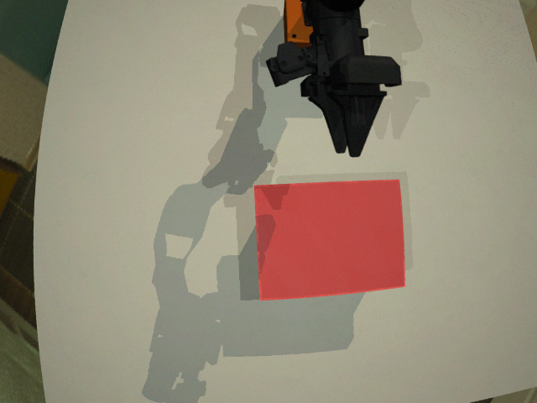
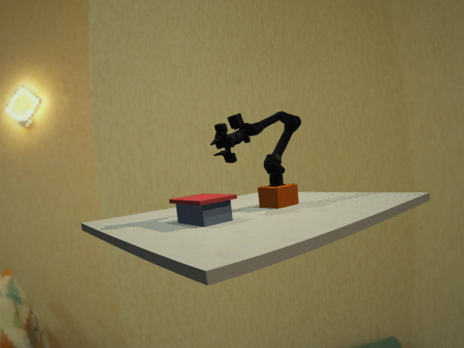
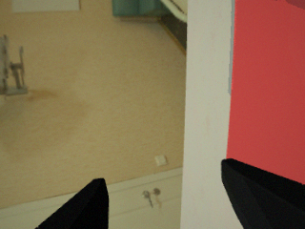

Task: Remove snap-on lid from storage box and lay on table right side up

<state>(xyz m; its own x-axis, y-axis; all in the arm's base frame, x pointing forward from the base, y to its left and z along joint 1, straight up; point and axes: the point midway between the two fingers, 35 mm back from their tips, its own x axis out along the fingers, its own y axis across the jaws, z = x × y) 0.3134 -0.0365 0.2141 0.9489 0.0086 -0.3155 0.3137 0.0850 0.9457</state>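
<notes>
Right now my gripper tip is 90 mm short of the red lid, 10 mm to the right of it and 200 mm above it. From my gripper tip the other things lie so: grey-blue storage box: 90 mm ahead, 10 mm to the left, 250 mm below.
</notes>
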